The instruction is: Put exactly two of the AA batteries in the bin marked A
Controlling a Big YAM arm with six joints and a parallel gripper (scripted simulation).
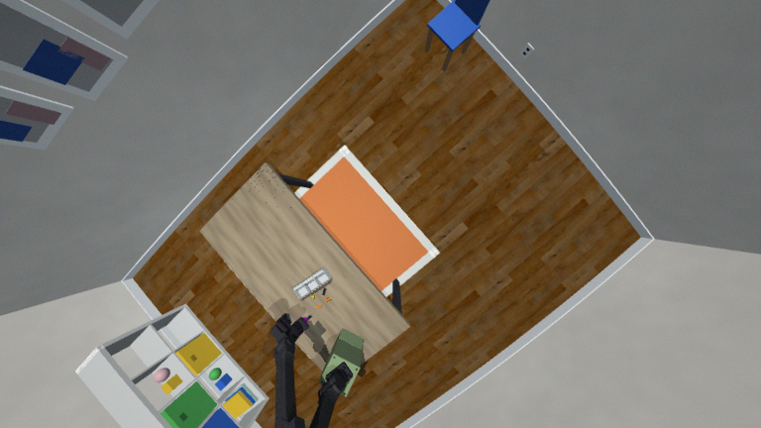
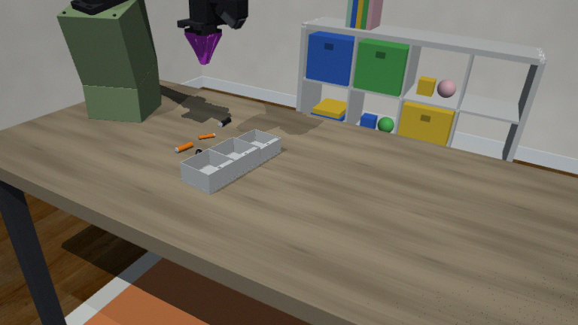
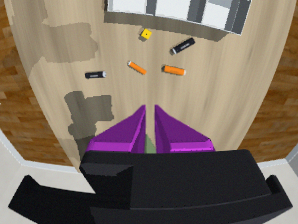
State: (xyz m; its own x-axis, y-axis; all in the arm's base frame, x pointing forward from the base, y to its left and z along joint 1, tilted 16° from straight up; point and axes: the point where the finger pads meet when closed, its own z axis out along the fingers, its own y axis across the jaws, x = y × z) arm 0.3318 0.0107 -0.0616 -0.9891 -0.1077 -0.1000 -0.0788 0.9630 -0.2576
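The grey three-compartment bin lies 120 mm ahead of my hand, 50 mm to the right of it and 190 mm below it. The rest, counted from my hand: orange AA battery 30 mm behind, 60 mm to the right, 210 mm below; then yellow cube 50 mm ahead, 10 mm to the left, 210 mm below; then orange battery 30 mm behind, 30 mm to the left, 210 mm below.
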